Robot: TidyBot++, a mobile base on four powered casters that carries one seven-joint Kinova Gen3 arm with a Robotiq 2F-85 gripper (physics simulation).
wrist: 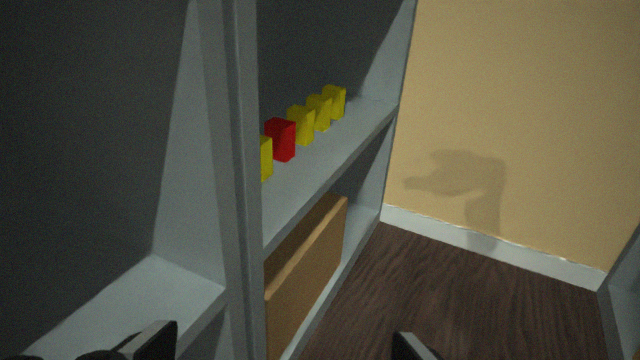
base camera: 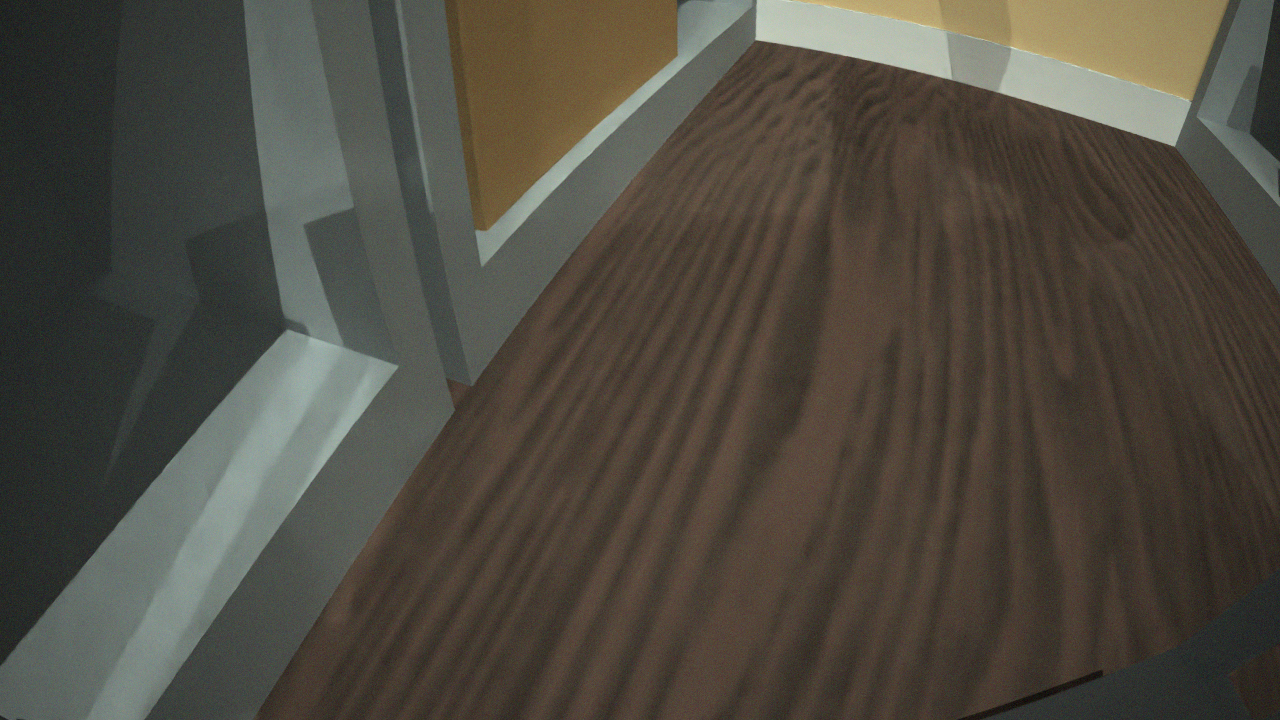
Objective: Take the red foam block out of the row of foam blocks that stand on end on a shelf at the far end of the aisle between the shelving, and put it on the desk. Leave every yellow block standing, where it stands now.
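Places are measured from the arm's base along level axes (x ahead, y left, z up), in centimetres.
Pixels of known places: gripper, fingertip midpoint: (wrist: 285, 351).
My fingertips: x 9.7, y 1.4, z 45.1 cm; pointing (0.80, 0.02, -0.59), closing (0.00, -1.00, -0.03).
Note:
For each thing: its top centre in the pictures, then the offset to it from my fingertips. "*": a spot on its surface instead. Level surfaces: height alone.
- red foam block at its top centre: (wrist: 280, 122) dx +74.2, dy +6.3, dz -22.3 cm
- shelf at its surface level: dz -31.4 cm
- brown box at its top centre: (wrist: 267, 222) dx +71.1, dy +9.5, dz -50.1 cm
- shelving unit at a spot on its surface: (base camera: 1230, 192) * dx +60.3, dy -94.6, dz -81.6 cm
The red foam block (wrist: 281, 139) stands on end in a row on a shelf (wrist: 320, 165) in the wrist view, left of the middle. A yellow block (wrist: 266, 158) stands on its near side, partly hidden by an upright. On its far side stand a yellow block (wrist: 301, 125), another yellow block (wrist: 320, 112) and a yellow block (wrist: 335, 102) farthest back. My gripper (wrist: 286, 345) is open, with its fingertips at the bottom edge of the wrist view, well short of the row. The desk does not show in either view.
Shelf uprights (wrist: 245, 200) (base camera: 335, 179) rise on the left, nearer than the row. A brown box (wrist: 310, 275) (base camera: 572, 98) stands on the board below the row. A yellow wall (wrist: 520, 100) (base camera: 1100, 35) closes the aisle. Another shelving unit (wrist: 617, 320) (base camera: 1230, 192) edges the right side.

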